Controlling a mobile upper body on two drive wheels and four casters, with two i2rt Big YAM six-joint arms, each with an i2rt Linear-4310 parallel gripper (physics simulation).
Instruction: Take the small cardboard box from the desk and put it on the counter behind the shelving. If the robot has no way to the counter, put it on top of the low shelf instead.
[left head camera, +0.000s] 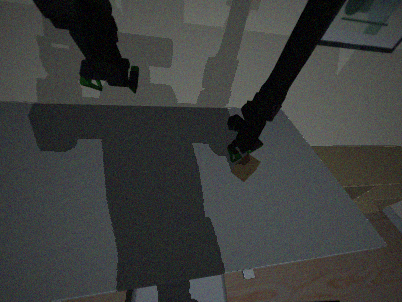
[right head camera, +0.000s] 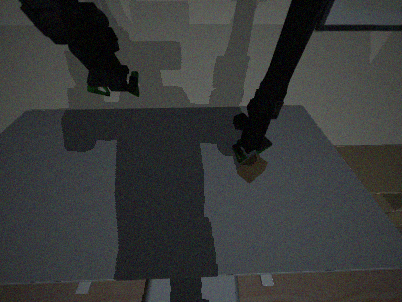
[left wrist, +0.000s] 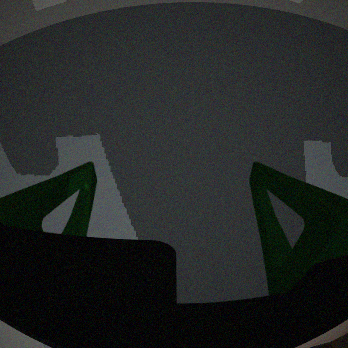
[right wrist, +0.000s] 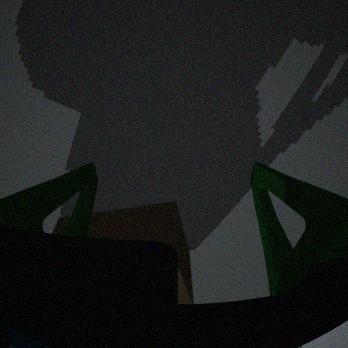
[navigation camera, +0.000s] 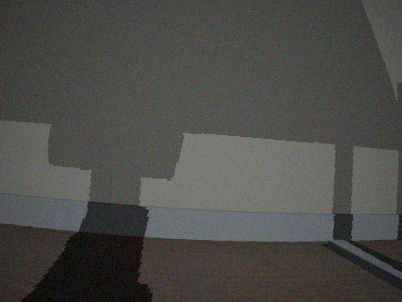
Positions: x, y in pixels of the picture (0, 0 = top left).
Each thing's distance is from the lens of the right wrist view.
my right gripper (right wrist: 173, 171): 0.13 m
small brown cardboard box (right wrist: 161, 222): 0.13 m
